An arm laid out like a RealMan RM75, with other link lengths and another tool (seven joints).
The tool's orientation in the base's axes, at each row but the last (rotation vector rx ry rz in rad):
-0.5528 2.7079 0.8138
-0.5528 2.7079 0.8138
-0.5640 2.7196 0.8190
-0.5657 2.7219 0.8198
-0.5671 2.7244 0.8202
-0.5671 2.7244 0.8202
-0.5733 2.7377 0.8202
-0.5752 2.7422 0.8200
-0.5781 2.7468 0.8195
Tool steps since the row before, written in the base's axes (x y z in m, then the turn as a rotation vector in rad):
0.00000 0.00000 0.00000 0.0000 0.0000 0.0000
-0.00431 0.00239 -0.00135 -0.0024 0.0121 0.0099
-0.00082 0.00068 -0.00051 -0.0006 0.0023 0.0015
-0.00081 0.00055 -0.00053 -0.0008 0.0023 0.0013
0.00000 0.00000 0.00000 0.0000 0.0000 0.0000
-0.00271 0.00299 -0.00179 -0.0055 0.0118 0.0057
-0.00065 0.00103 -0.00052 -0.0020 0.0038 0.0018
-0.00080 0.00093 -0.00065 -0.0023 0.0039 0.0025
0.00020 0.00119 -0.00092 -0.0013 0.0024 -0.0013
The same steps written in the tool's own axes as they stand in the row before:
0.00000 0.00000 0.00000 0.0000 0.0000 0.0000
0.00365 0.00305 0.00187 -0.0047 0.0150 -0.0014
0.00071 0.00063 0.00070 -0.0006 0.0027 0.0000
0.00074 0.00052 0.00065 -0.0004 0.0027 0.0002
0.00000 0.00000 0.00000 0.0000 0.0000 0.0000
0.00214 0.00260 0.00285 -0.0004 0.0141 0.0015
0.00044 0.00082 0.00094 0.0001 0.0046 0.0005
0.00064 0.00075 0.00098 0.0001 0.0052 -0.0001
-0.00026 0.00039 0.00144 0.0008 0.0018 0.0023

